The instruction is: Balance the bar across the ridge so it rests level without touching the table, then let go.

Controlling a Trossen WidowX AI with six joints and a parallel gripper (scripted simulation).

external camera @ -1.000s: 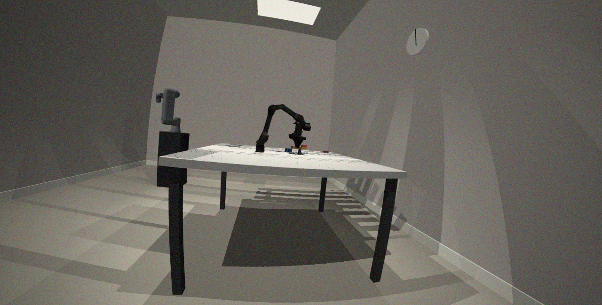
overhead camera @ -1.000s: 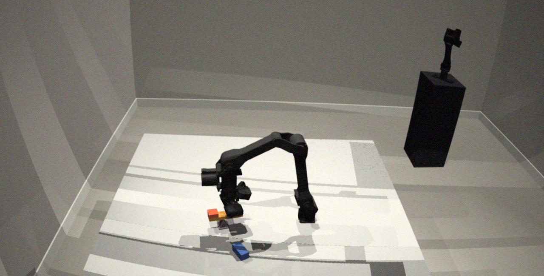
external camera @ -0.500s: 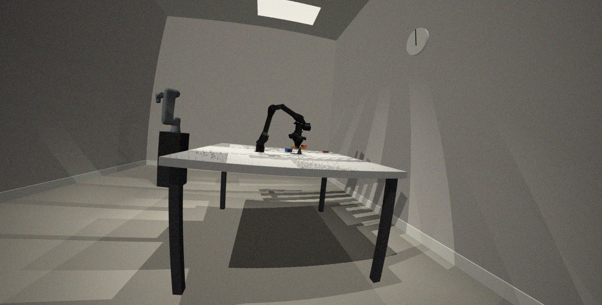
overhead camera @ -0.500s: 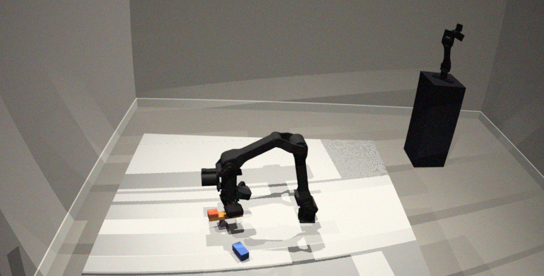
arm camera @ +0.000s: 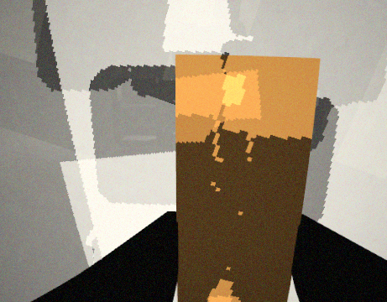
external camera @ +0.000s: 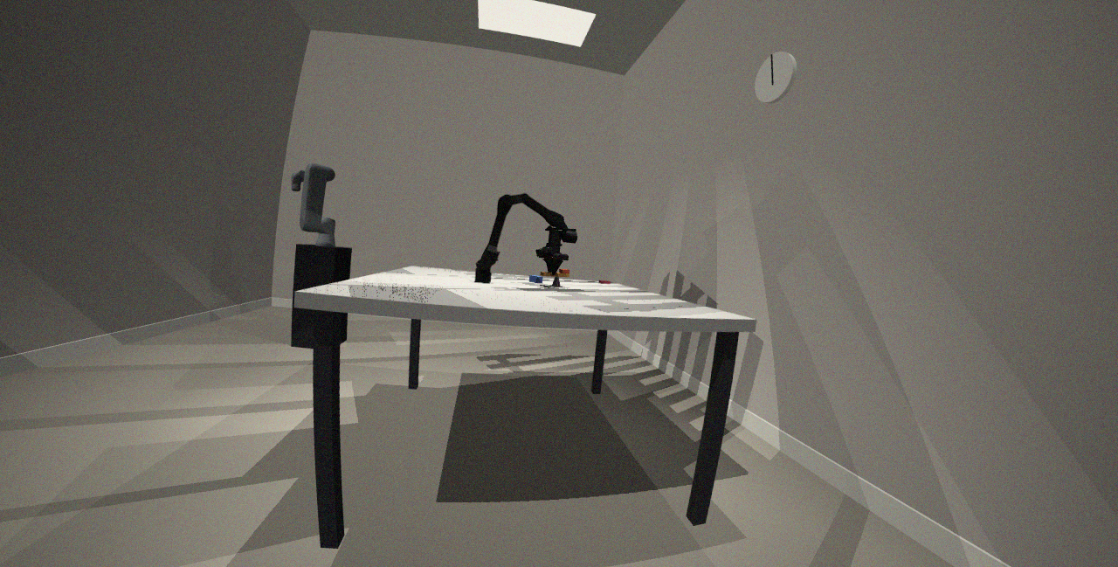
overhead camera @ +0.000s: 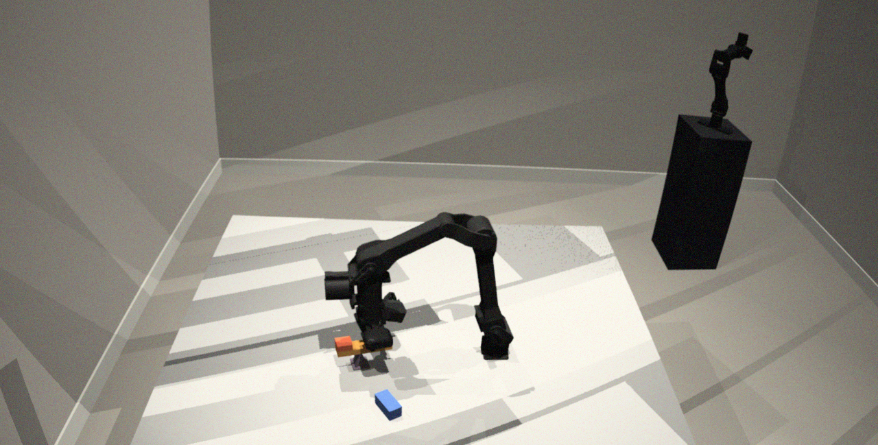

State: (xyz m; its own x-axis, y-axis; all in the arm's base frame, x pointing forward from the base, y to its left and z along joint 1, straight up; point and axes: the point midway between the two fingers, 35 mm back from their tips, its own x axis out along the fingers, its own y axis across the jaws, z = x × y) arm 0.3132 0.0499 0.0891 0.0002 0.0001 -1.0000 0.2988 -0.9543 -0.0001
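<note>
Right now my gripper tip is 4 cm short of the orange bar, 1 cm to the right of it and 1 cm below it. The rest, counted from my gripper tip: blue block: 5 cm behind, 16 cm to the left, 4 cm below.
</note>
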